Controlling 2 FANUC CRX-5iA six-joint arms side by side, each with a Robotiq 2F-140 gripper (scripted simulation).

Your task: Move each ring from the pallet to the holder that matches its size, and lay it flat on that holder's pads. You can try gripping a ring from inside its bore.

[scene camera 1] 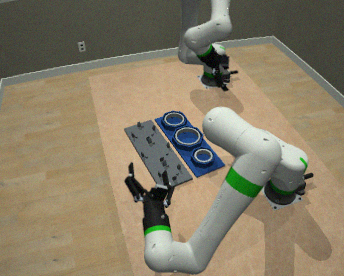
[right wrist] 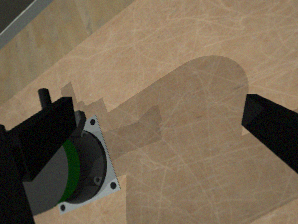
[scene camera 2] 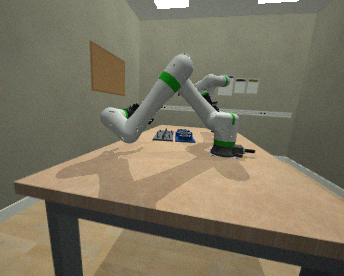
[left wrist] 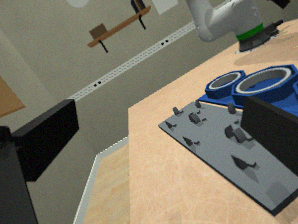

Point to a grey holder board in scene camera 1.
155, 151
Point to a blue pallet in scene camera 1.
At 186, 152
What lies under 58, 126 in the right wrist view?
The right gripper.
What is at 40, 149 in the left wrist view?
The left gripper.
